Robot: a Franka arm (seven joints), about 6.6 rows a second.
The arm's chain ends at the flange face. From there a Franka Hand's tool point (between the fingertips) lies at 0.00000 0.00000 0.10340 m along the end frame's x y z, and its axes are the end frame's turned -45 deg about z.
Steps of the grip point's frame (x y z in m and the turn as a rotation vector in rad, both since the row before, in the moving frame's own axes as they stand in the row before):
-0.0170, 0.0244, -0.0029, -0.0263, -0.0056, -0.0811
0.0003, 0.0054, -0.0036, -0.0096, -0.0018, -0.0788
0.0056, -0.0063, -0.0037, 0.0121, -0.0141, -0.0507
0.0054, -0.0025, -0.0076, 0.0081, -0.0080, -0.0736
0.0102, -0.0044, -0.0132, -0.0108, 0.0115, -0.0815
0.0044, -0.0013, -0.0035, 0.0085, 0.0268, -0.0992
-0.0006, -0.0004, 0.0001, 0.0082, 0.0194, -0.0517
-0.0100, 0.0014, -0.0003, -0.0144, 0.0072, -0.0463
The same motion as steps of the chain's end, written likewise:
0.0036, 0.0270, -0.0029, -0.0226, 0.0146, -0.0811
0.0034, 0.0028, -0.0036, -0.0081, 0.0055, -0.0788
0.0014, -0.0086, -0.0037, -0.0014, -0.0185, -0.0507
0.0032, -0.0056, -0.0076, 0.0001, -0.0114, -0.0736
0.0025, -0.0102, -0.0132, 0.0005, 0.0158, -0.0815
0.0010, -0.0014, -0.0035, 0.0250, 0.0129, -0.0992
-0.0015, 0.0022, 0.0001, 0.0195, 0.0079, -0.0517
-0.0077, 0.0076, -0.0003, -0.0051, 0.0153, -0.0463

